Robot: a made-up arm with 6 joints. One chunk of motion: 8 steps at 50 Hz.
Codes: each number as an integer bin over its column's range. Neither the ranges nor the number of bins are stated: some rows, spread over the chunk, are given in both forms.
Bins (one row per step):
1: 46 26 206 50 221 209
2: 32 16 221 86 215 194
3: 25 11 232 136 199 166
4: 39 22 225 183 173 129
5: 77 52 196 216 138 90
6: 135 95 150 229 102 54
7: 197 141 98 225 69 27
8: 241 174 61 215 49 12
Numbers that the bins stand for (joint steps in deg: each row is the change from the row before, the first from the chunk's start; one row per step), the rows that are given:
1: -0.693 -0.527 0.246 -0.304 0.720 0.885
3: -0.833 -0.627 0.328 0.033 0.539 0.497
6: -0.100 -0.067 0.071 0.398 -0.260 -0.513
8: 0.607 0.460 -0.209 0.343 -0.696 -0.892
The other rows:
2: -0.787 -0.593 0.293 -0.163 0.671 0.750
4: -0.740 -0.553 0.306 0.218 0.325 0.164
5: -0.487 -0.353 0.215 0.347 0.036 -0.188
7: 0.313 0.240 -0.093 0.382 -0.532 -0.756

